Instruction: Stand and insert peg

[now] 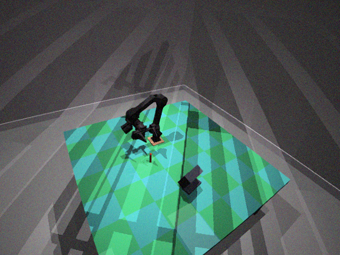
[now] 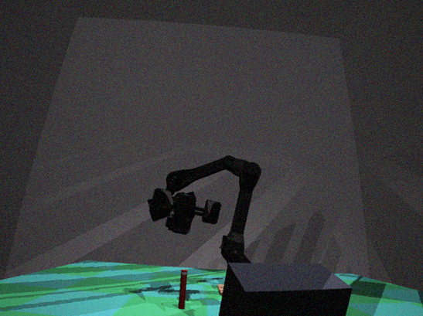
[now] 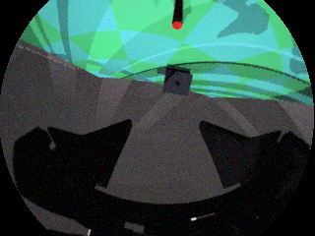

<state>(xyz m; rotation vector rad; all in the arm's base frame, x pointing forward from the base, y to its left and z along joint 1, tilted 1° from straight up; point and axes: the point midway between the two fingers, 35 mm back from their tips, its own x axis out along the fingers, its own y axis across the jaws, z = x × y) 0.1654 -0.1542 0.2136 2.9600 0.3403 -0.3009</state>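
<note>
Now: the red peg 1 cm behind my gripper tip and 16 cm below it. The rest, counted from my gripper tip: sloped panel 28 cm ahead, 13 cm to the left, 14 cm below.
</note>
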